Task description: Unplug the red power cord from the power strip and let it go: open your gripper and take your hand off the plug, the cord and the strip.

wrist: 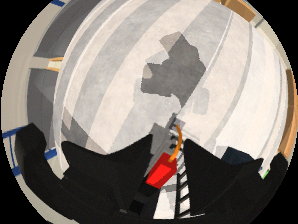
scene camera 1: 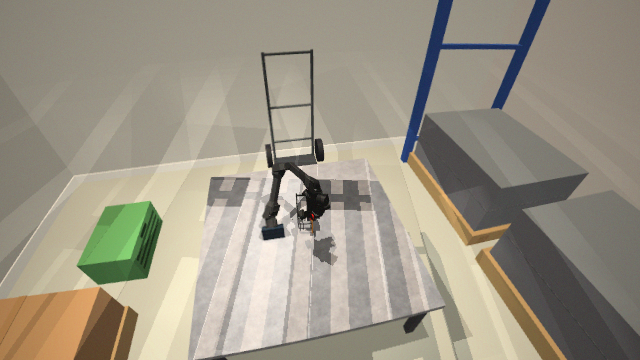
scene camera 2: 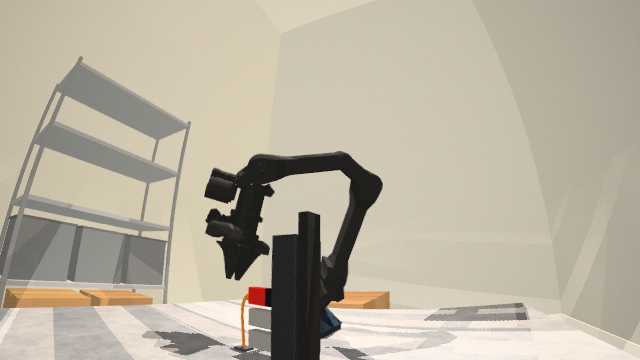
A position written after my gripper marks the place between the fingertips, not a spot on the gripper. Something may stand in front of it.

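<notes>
My gripper [scene camera 2: 232, 279] is visible, and the wrist view [wrist: 168, 140] shows the gripper too. A red plug [wrist: 162, 171] is also visible.
</notes>
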